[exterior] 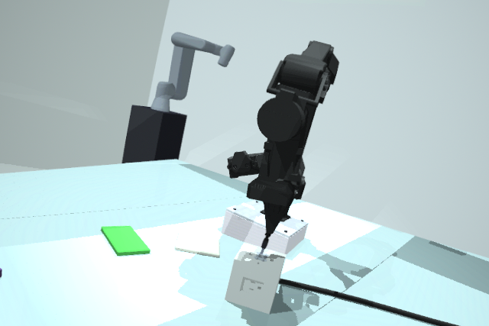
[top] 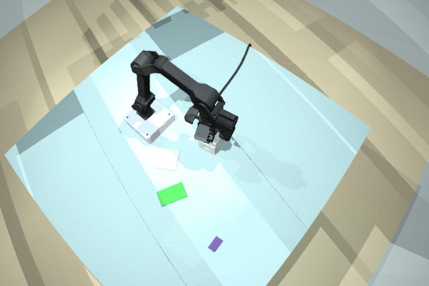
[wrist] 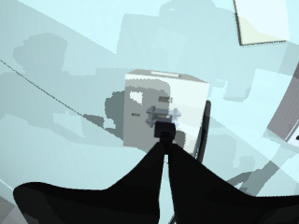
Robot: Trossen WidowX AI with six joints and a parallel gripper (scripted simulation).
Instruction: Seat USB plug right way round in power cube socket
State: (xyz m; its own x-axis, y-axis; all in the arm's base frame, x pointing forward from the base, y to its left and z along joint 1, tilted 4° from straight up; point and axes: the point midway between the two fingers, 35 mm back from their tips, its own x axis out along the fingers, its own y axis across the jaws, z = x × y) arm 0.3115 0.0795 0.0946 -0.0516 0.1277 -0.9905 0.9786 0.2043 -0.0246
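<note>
Right now my gripper tip is 5 cm above the USB socket. Also, from my gripper tip: pale flat card 10 cm behind, 18 cm to the right, 12 cm below; then green flat card 2 cm ahead, 28 cm to the right, 12 cm below; then USB plug 2 cm below.
</note>
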